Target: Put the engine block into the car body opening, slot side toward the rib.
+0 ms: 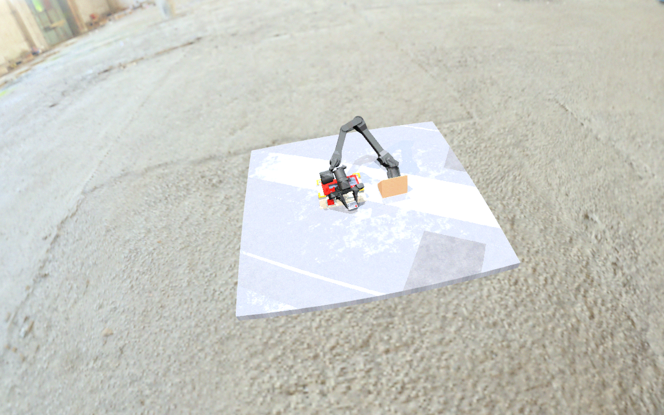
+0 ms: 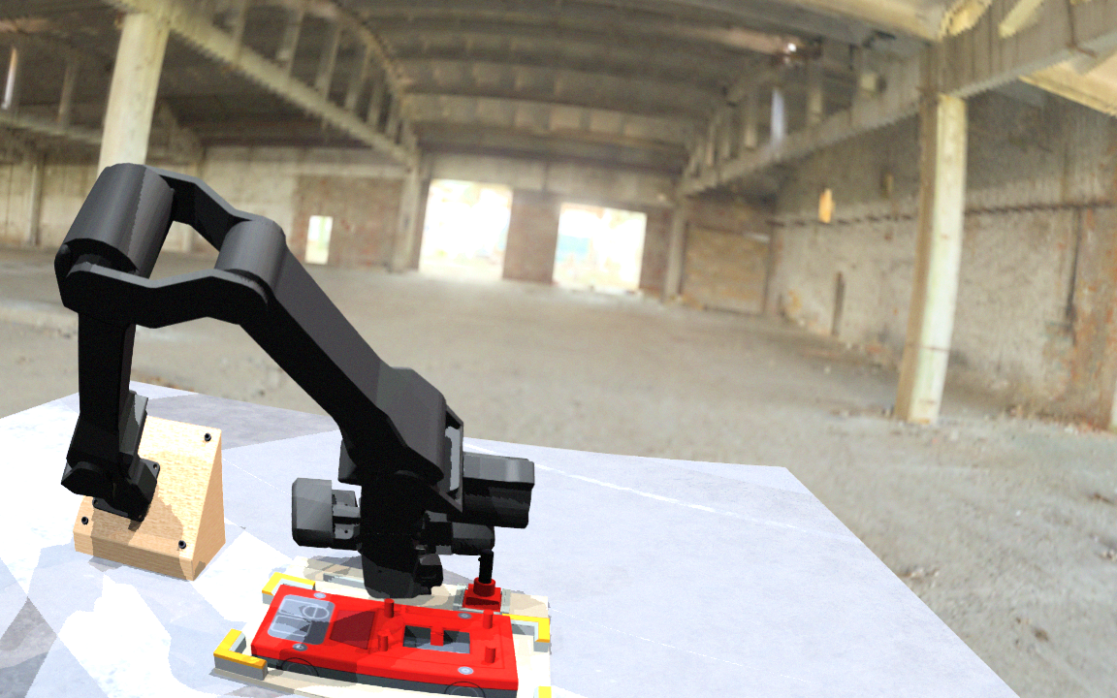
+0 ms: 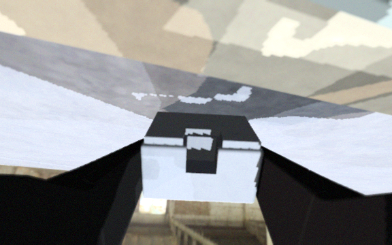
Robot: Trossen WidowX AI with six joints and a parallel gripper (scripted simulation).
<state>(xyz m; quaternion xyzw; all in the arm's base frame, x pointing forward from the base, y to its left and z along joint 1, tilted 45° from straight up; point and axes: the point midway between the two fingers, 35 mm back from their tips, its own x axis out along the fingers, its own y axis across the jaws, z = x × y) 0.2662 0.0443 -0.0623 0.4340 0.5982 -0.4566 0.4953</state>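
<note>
Right now the cream base plate is 170 mm to the right of my gripper tip, 40 mm ahead of it and 10 mm below it. From my gripper tip the other things lie so: engine block 10 mm to the right.
</note>
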